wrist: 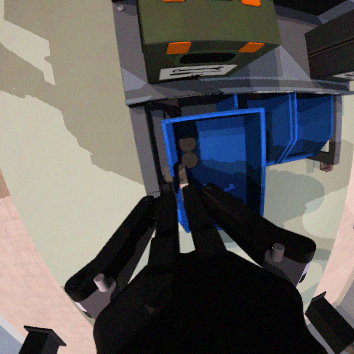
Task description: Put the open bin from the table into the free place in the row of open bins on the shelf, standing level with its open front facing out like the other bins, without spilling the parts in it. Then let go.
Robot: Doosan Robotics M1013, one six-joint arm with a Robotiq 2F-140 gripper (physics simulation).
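Places are measured from the arm's base along level axes (x up, y left, z back), in millimetres.
Where they show: gripper, fingertip midpoint: [175, 174].
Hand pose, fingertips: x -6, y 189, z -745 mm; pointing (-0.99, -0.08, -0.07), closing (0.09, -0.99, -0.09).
Things, the pixels of their centre, and the offset from my fingertips. "pt": a spot on its surface instead.
- held open bin, body centre: [216, 179] dy -52, dx +15, dz +9 mm
- shelf, surface spot: [135, 84] pt dy +38, dx +14, dz -114 mm
- green case, body centre: [194, 23] dy -21, dx +62, dz -157 mm
- dark case, surface spot: [332, 47] pt dy -209, dx +59, dz -164 mm
- shelf post, surface spot: [141, 155] pt dy +42, dx -3, dz -30 mm
The held open bin [220, 145] is blue and shows in the middle of the wrist view, with round brown parts [189, 160] near its left wall. My gripper [175, 174] is shut on the bin's left wall. The shelf [135, 84] lies beyond the bin, its front edge running across the view. Two blue open bins [314, 122] [279, 117] of the row show under the top board to the right, and the held bin partly covers the row. Another blue edge shows behind the held bin's far rim. The place behind the held bin is mostly hidden.
A green case [210, 27] with orange latches stands on the shelf's top board, above the held bin in the view. A dark case [332, 47] stands at the upper right. A shelf post [141, 155] stands close left of the held bin; another post [336, 130] is at the right.
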